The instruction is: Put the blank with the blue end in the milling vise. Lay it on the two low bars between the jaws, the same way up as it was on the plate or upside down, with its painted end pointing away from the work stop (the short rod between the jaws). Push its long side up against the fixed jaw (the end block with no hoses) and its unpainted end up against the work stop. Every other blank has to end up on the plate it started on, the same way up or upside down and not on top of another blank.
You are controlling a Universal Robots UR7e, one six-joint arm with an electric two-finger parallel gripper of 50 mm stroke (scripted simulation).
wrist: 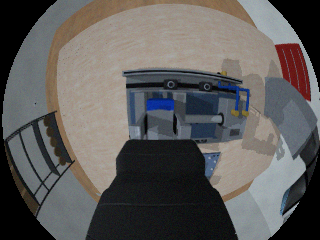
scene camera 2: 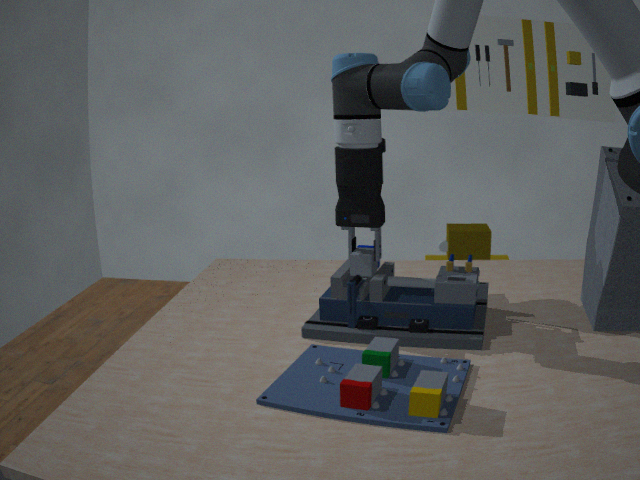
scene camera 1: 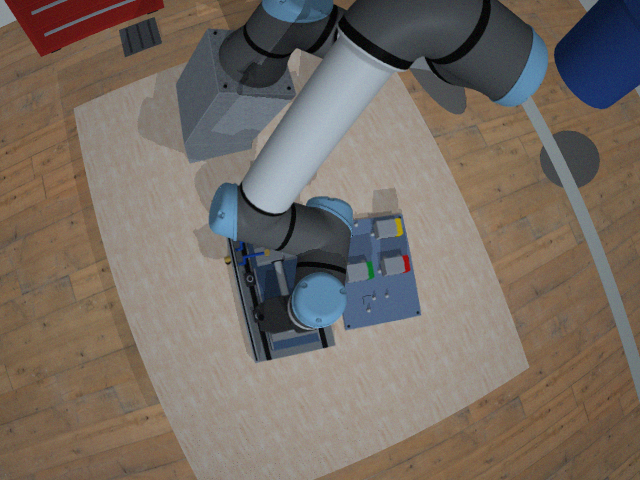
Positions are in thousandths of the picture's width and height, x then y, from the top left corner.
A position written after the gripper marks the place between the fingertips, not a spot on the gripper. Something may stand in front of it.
Note:
In view: the gripper (scene camera 2: 571, 539), a green-ended blank (scene camera 2: 598, 732), a yellow-ended blank (scene camera 2: 668, 824), a red-ended blank (scene camera 2: 560, 814) and a milling vise (scene camera 2: 698, 659).
The gripper also shows in the wrist view (wrist: 502, 498). The milling vise shows as well in the wrist view (wrist: 614, 431) and in scene camera 1 (scene camera 1: 416, 572).

